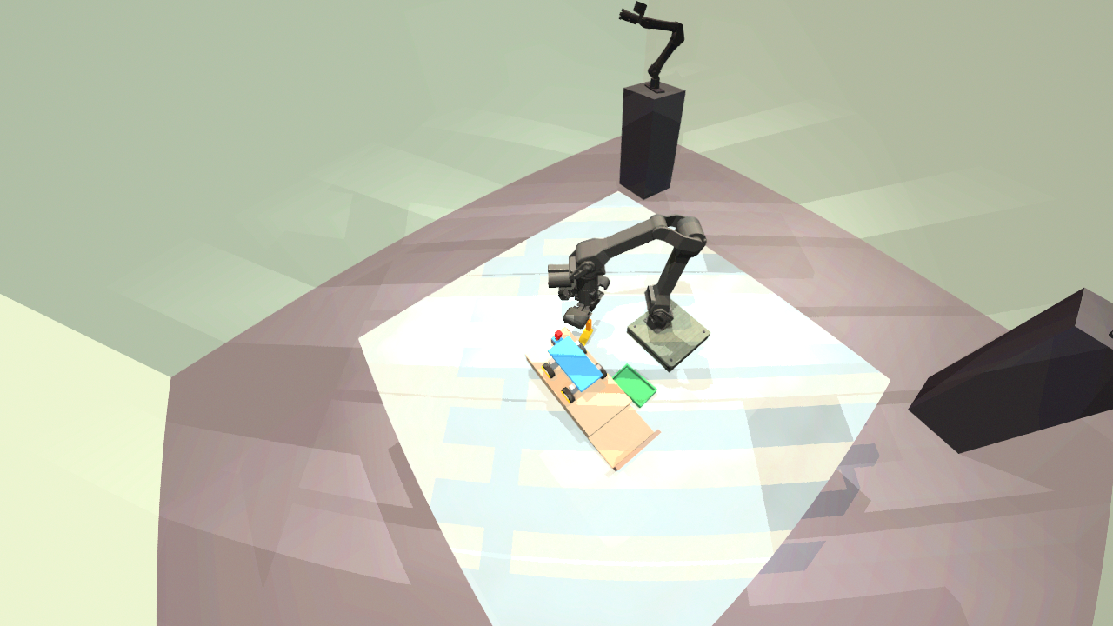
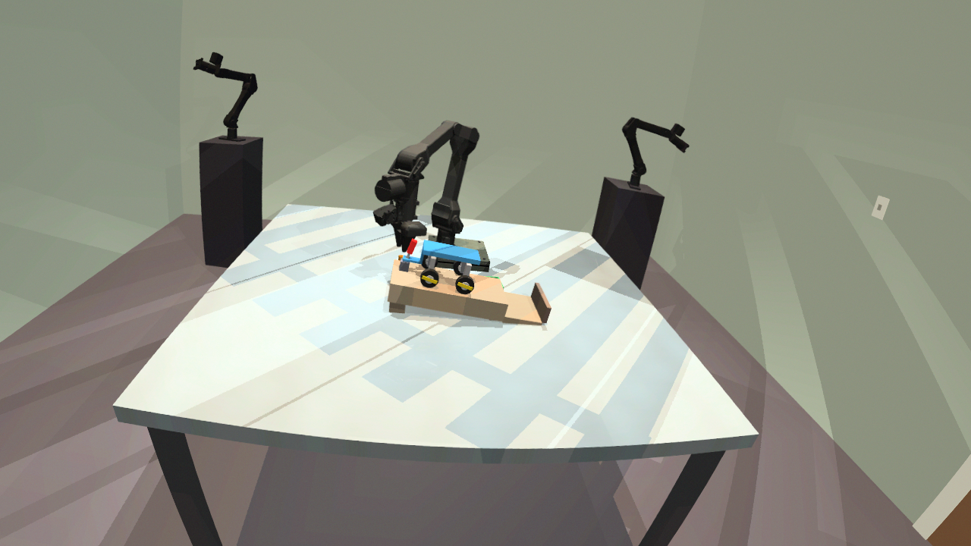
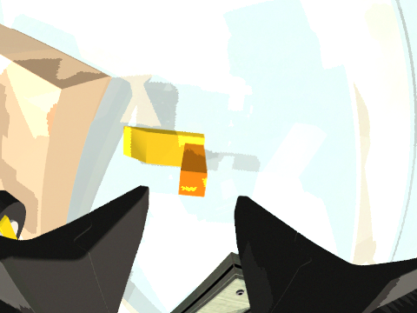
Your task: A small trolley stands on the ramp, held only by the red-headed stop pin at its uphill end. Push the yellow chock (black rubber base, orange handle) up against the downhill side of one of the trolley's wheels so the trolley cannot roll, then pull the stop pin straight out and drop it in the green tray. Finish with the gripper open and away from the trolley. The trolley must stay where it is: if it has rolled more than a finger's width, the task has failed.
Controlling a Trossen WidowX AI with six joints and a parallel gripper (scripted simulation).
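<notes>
Now: the yellow chock 2 cm ahead of my gripper tip, 1 cm to the left of it and 6 cm below it. Also, from my gripper tip: red-headed stop pin: 13 cm ahead, 3 cm to the left, 4 cm above; blue trolley: 14 cm ahead, 13 cm to the left, 2 cm above; ramp: 14 cm ahead, 14 cm to the left, 4 cm below.
</notes>
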